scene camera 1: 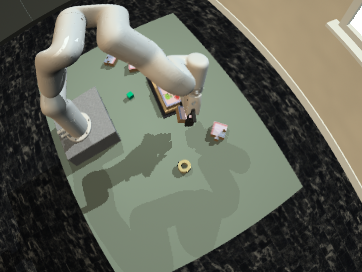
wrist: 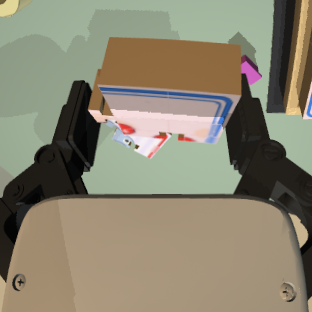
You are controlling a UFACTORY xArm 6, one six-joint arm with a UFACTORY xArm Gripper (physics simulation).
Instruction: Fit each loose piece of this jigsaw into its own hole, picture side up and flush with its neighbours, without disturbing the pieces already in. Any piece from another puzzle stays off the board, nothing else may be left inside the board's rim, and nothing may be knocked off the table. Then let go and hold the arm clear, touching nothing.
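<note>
My gripper (scene camera 1: 186,118) (wrist: 159,93) is shut on a blue-bordered jigsaw piece (scene camera 1: 181,113) (wrist: 172,65), which has brown sides and its picture face turned toward the palm. It is held above the table, beside the near end of the jigsaw board (scene camera 1: 156,98) (wrist: 278,60). The board has a dark rim and pieces inside; the arm hides part of it in the scene view. A loose red-edged piece (scene camera 1: 219,130) (wrist: 152,146) lies on the table right of the gripper in the scene view, partly hidden behind the held piece in the wrist view. Two more loose pieces (scene camera 1: 110,60) (scene camera 1: 132,67) lie beyond the board.
A yellow ring (scene camera 1: 184,166) (wrist: 20,7) lies on the table. A small green cube (scene camera 1: 130,95) sits between the board and the grey base block (scene camera 1: 95,112). A magenta block (wrist: 251,70) shows beside the right finger in the wrist view, near the board's rim.
</note>
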